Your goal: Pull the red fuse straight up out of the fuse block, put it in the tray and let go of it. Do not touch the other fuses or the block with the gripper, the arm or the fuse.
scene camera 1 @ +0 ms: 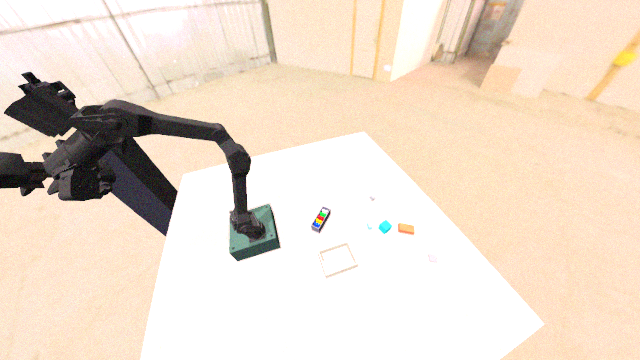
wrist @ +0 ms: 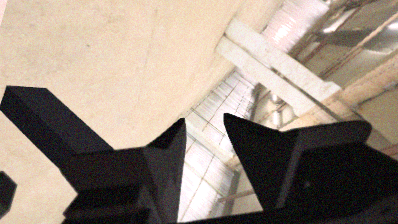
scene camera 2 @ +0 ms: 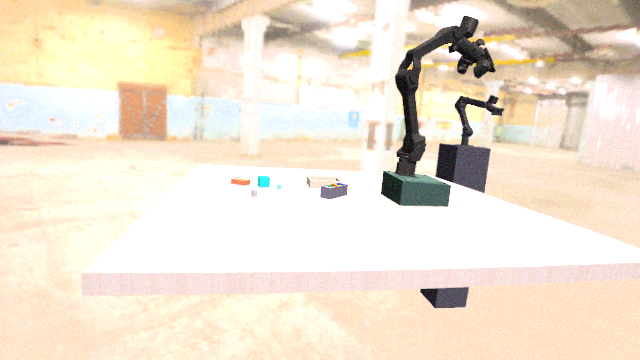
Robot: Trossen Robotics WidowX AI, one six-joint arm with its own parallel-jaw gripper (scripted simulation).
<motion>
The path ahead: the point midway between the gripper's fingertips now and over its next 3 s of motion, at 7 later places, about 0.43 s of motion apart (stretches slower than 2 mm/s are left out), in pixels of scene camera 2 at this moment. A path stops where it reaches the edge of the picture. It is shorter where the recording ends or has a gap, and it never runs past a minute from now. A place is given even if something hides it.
My gripper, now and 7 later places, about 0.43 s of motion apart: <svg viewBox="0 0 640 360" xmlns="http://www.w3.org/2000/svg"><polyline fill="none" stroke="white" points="494,68 471,78 424,98 379,112 341,129 323,151 332,172 335,177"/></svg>
</motion>
